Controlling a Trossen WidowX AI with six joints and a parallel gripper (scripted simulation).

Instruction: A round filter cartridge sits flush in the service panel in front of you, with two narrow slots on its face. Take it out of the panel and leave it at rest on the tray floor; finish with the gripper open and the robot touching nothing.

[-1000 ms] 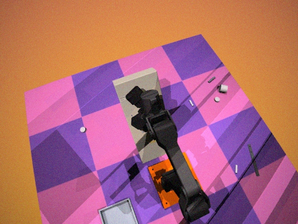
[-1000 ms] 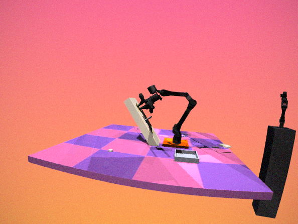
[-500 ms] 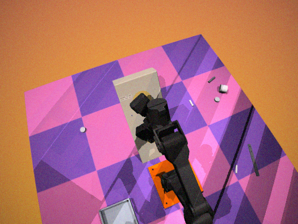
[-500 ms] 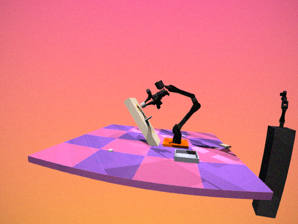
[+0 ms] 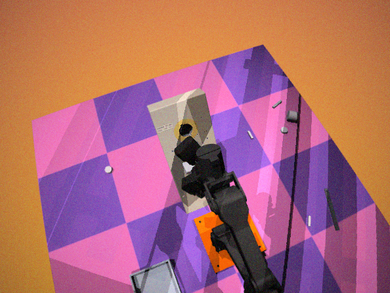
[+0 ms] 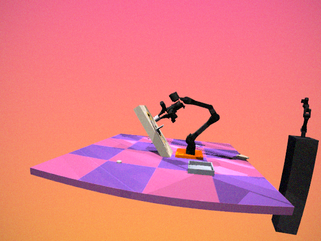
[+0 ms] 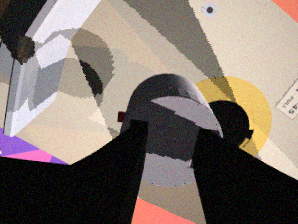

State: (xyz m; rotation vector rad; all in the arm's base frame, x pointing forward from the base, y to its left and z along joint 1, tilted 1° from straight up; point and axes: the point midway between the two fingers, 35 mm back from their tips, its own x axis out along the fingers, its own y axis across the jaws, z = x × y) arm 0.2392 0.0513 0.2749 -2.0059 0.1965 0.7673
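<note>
My gripper tip is now 10 mm short of the round pale filter cartridge and 10 mm above it. The rest, counted from my gripper tip: grey tray: 380 mm behind, 210 mm to the left, 270 mm below.
</note>
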